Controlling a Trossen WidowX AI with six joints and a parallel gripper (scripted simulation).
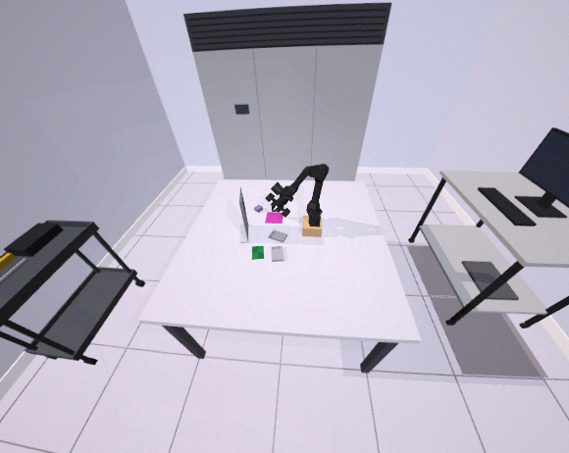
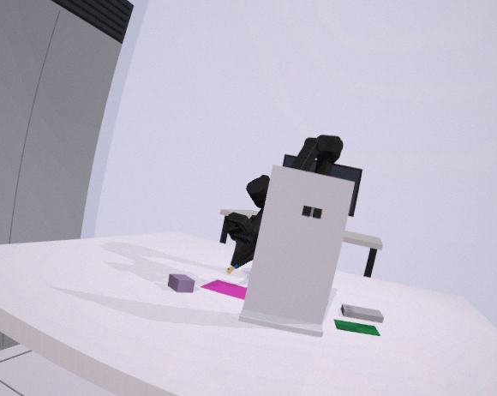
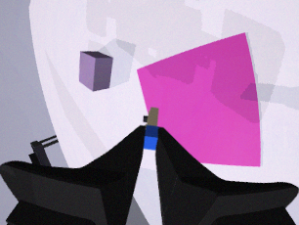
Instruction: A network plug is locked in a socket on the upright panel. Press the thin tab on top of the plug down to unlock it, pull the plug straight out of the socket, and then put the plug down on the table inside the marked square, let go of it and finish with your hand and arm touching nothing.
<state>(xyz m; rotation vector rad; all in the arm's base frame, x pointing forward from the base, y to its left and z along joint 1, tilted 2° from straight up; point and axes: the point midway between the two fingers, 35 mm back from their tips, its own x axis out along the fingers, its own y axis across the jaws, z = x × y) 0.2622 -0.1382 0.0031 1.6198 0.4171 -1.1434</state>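
The magenta marked square is 1 cm behind my gripper tip and 6 cm below it. From my gripper tip the other things lie so: green flat card: 7 cm ahead, 33 cm to the left, 6 cm below; then white panel: 16 cm ahead, 17 cm to the left, 8 cm above.
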